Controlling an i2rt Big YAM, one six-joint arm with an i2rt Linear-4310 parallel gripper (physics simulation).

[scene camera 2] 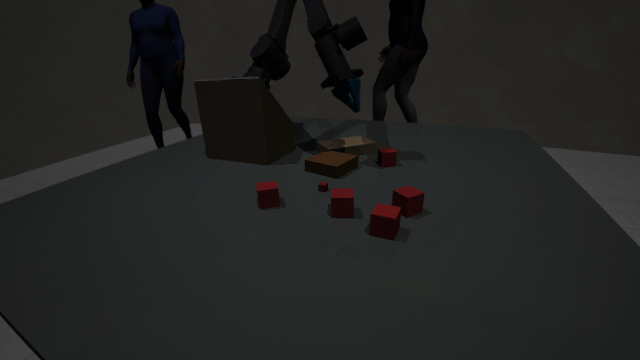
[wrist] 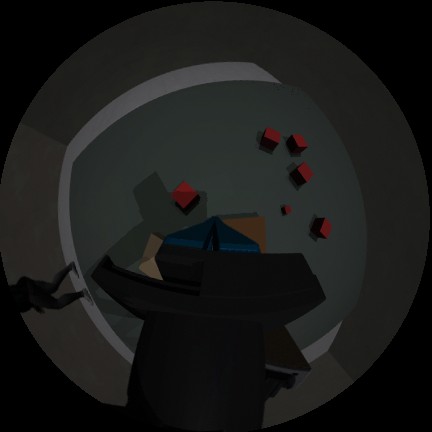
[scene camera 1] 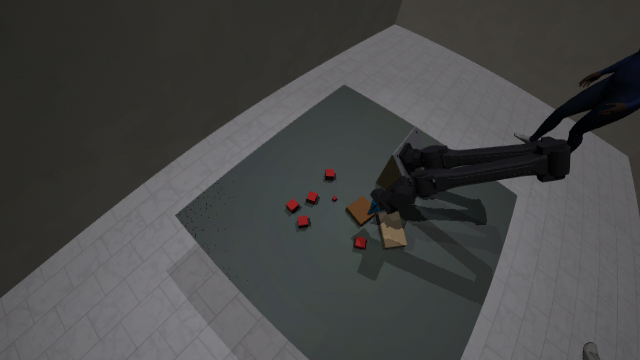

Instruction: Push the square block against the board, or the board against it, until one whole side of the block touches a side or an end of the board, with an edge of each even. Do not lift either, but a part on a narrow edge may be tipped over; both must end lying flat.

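Places are measured from the arm's base along level axes (x ahead, y left, z up), in centimetres.
Where they show: gripper, fingertip midpoint: (scene camera 2: 357, 111) (wrist: 214, 221) (scene camera 1: 368, 214); arm's base, link origin: (scene camera 2: 250, 95) (wrist: 267, 373) (scene camera 1: 407, 158).
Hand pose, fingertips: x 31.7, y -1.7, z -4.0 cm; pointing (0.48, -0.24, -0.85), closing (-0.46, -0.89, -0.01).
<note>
Each offset is from my fingertips to the top centre of the thing. "pt": to the spot under its first point.
The square block, orange-brown {dx -6.1, dy -3.2, dz -11.5 cm} (scene camera 1: 360, 210) (scene camera 2: 331, 161) (wrist: 254, 229), lies flat on the table. The board, a pale tan rectangle {pt dx -4.3, dy +14.3, dz -11.5 cm} (scene camera 1: 393, 234) (scene camera 2: 361, 145) (wrist: 151, 261), lies flat beside it. In scene camera 1 the block's right corner is close to the board's upper left end, and their sides are turned at an angle to each other. My gripper (scene camera 1: 370, 213) (scene camera 2: 356, 110) (wrist: 214, 221) is shut and empty, its blue fingers together and pointing down. It is raised above the table, over the area of the two parts. In the wrist view it hides parts of both.
A large brown box with a sloping side (scene camera 1: 389, 172) (scene camera 2: 232, 120) (wrist: 284, 347) stands near the block, beside the arm. One red cube {dx +7.3, dy +3.8, dz -10.6 cm} (scene camera 1: 360, 243) (scene camera 2: 387, 157) (wrist: 184, 195) lies near the board. Several more red cubes and a tiny one {dx -4.0, dy -16.5, dz -13.1 cm} (scene camera 1: 334, 199) (scene camera 2: 323, 187) (wrist: 286, 210) lie beyond the block.
</note>
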